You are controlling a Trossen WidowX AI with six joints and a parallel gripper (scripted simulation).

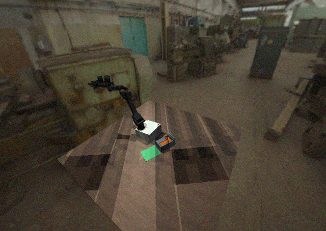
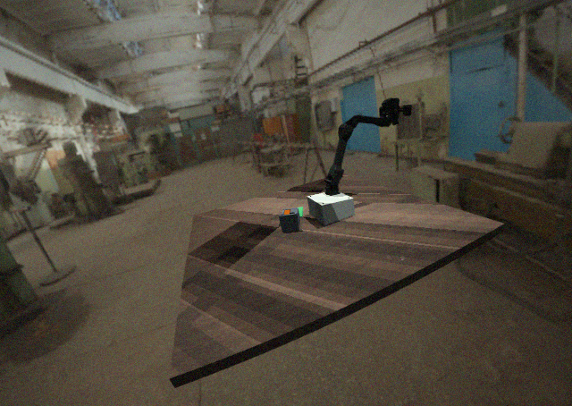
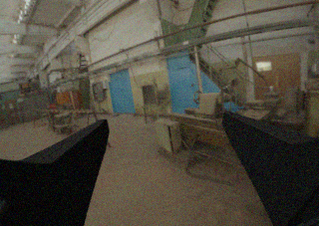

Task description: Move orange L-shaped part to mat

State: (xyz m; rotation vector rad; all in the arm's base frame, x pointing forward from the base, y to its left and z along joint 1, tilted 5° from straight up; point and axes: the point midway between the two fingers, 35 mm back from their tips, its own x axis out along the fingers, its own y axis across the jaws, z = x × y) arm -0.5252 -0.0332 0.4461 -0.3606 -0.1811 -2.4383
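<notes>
My gripper tip is 870 mm short of the orange L-shaped part, 460 mm above it and 60 mm to the right of it. From my gripper tip the other things lie so: green mat 800 mm ahead, 520 mm below, 90 mm to the right.
</notes>
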